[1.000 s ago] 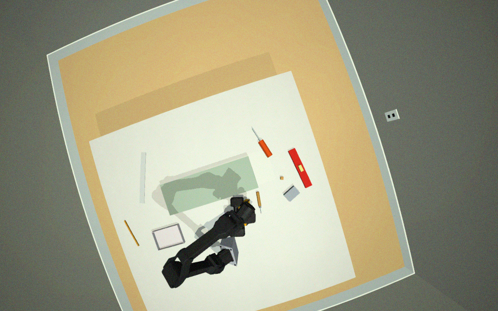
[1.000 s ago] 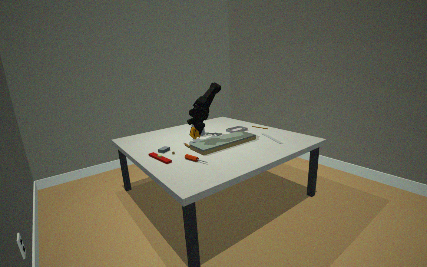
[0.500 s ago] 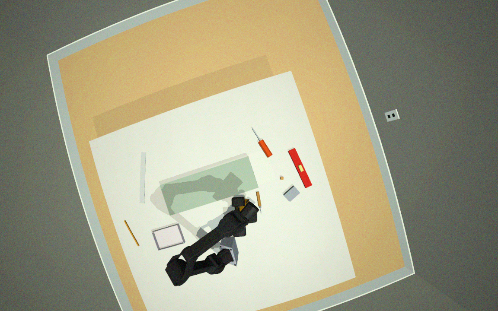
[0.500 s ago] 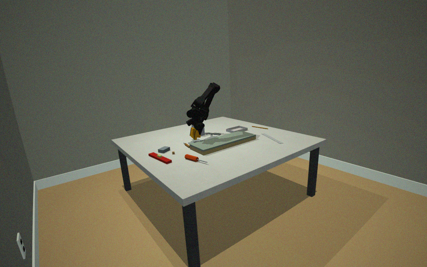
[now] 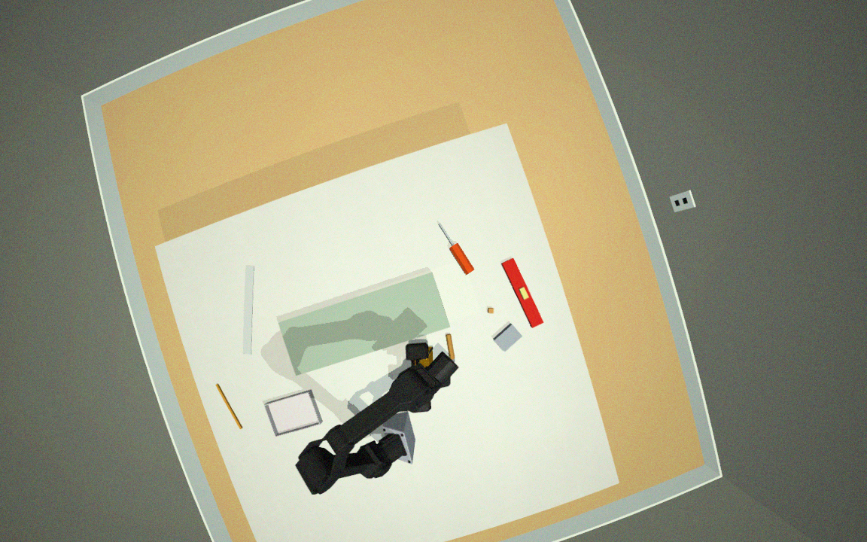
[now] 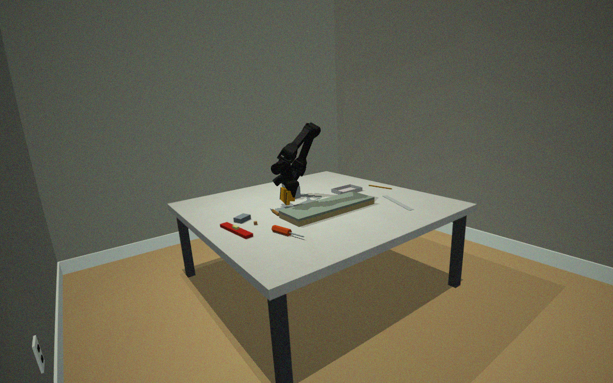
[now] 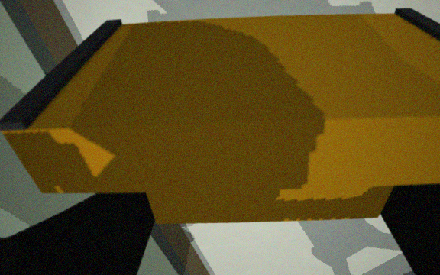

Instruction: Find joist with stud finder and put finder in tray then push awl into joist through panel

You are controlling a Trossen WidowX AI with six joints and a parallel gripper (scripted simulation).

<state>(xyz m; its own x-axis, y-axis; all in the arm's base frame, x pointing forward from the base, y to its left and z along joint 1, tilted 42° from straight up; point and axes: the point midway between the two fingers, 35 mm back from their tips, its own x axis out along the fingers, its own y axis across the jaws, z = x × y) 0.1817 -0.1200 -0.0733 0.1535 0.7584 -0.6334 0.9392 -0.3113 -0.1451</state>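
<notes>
Now: gripper tip 2 cm past the yellow stud finder. Round my gripper tip: awl (11 cm to the right, 7 cm below, 2 cm behind); then grey block (30 cm to the right, 6 cm below, 3 cm behind); then small brown cube (28 cm to the right, 7 cm below, 7 cm ahead).
</notes>
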